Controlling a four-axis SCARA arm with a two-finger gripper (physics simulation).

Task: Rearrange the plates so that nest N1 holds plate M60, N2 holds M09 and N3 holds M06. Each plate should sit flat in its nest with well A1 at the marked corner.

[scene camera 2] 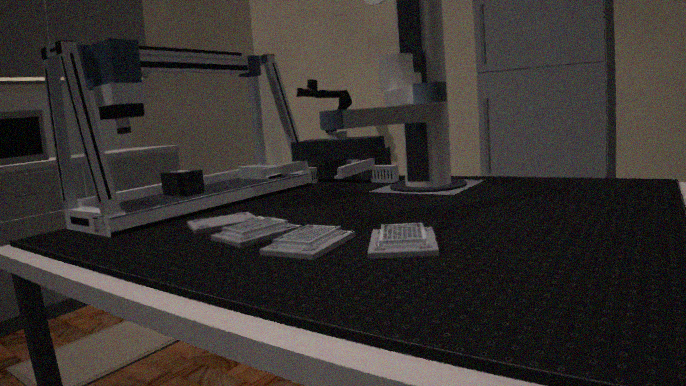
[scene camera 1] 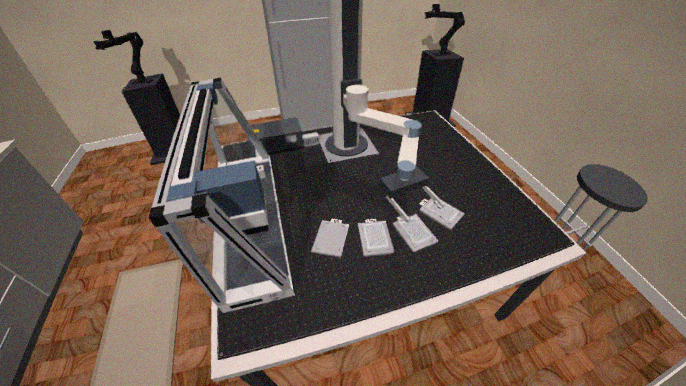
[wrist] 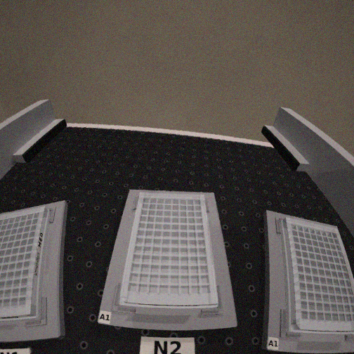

Labels:
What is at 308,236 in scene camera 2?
A plate.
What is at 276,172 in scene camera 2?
My gripper.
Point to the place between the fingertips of my gripper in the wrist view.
163,109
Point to a nest N3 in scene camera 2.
215,223

